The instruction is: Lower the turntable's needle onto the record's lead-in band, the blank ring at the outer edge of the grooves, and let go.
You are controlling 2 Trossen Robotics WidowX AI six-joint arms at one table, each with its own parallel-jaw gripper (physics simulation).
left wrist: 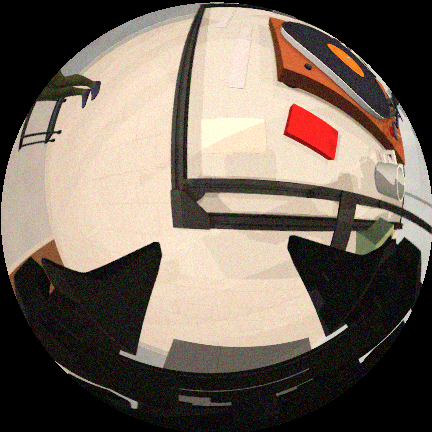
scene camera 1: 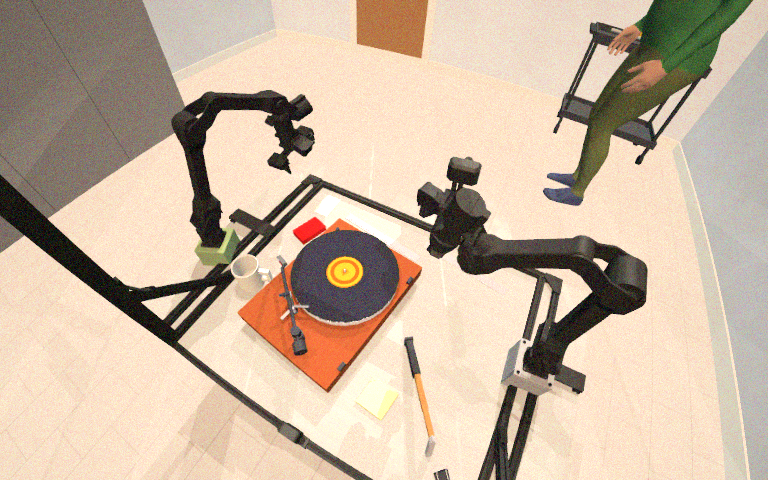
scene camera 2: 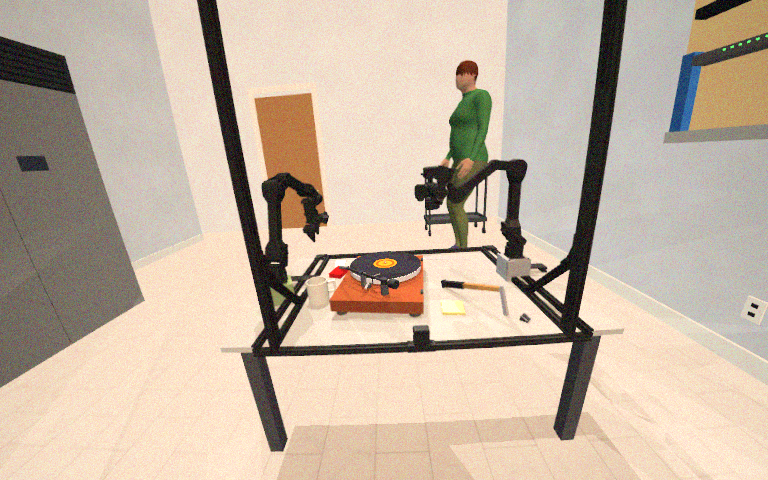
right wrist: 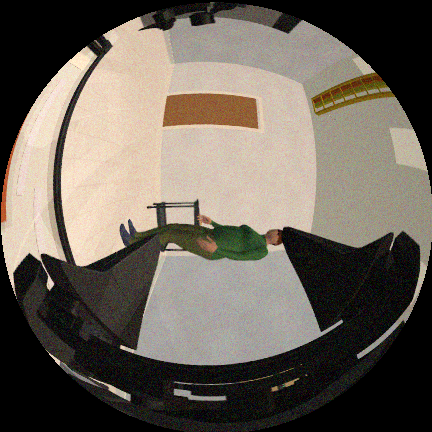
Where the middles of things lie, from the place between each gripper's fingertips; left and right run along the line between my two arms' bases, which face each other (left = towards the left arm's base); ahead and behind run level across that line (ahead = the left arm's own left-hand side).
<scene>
Now: left hand 39 cm past the white mug (scene camera 1: 246,269), 10 cm above it and 6 cm to the left of it. Also, from my left hand: hammer (scene camera 1: 408,341) (62 cm to the right, 50 cm behind, 10 cm below).
Right now my right hand is 39 cm past the hammer, 6 cm to the left of it and 33 cm above it. Also, from my right hand: white mug: 28 cm behind, 49 cm to the left, 34 cm below.
</scene>
